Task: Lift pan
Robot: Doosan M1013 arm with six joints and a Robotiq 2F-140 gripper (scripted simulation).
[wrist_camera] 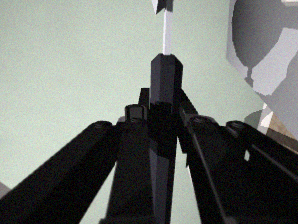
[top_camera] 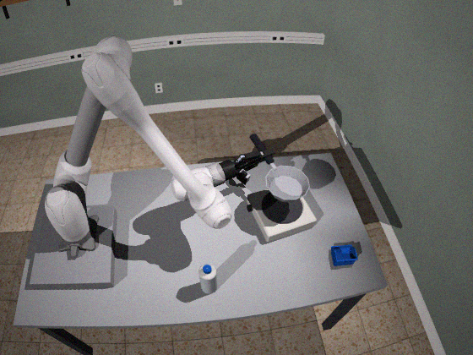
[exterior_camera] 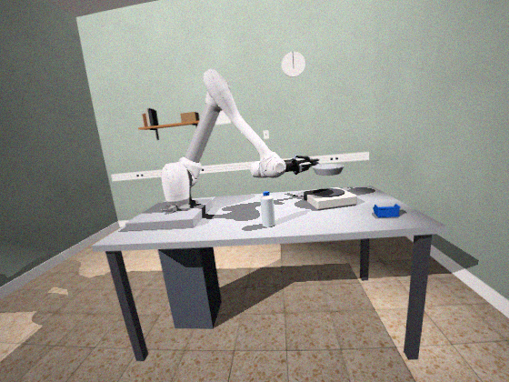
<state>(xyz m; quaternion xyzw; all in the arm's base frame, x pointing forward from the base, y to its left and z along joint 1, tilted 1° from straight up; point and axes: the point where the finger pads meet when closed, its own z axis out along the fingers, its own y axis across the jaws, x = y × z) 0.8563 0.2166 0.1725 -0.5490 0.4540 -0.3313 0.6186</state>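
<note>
Now: hand 90 mm to the left of the grey pan, 40 mm short of it and 20 mm above it. Also, from my hand: white hot plate (200 mm below, 150 mm to the right, 40 mm ahead); then blue bin (420 mm to the right, 290 mm ahead, 210 mm below).
</note>
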